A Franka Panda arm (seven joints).
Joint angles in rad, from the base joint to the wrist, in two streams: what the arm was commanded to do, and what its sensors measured. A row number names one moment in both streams.
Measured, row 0:
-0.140, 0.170, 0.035, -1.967, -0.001, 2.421, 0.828
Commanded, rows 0 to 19:
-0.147, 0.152, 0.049, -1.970, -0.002, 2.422, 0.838
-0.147, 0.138, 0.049, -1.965, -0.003, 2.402, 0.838
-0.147, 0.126, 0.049, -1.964, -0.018, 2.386, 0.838
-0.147, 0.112, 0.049, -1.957, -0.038, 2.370, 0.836
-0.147, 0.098, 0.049, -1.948, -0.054, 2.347, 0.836
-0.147, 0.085, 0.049, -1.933, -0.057, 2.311, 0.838
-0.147, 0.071, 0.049, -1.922, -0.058, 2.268, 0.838
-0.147, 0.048, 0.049, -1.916, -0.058, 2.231, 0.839
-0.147, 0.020, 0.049, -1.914, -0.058, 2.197, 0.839
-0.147, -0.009, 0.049, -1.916, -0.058, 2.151, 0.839
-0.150, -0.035, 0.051, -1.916, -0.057, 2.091, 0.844
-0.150, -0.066, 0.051, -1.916, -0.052, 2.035, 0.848
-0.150, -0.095, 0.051, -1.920, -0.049, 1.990, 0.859
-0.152, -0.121, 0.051, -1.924, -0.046, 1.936, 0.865
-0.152, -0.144, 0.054, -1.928, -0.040, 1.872, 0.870
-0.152, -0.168, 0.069, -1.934, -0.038, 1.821, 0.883
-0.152, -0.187, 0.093, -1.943, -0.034, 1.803, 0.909
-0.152, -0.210, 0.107, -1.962, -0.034, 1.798, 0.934
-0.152, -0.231, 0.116, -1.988, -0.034, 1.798, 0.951
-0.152, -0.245, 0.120, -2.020, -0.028, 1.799, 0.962
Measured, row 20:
-0.139, -0.178, 0.079, -1.929, -0.038, 1.805, 0.906
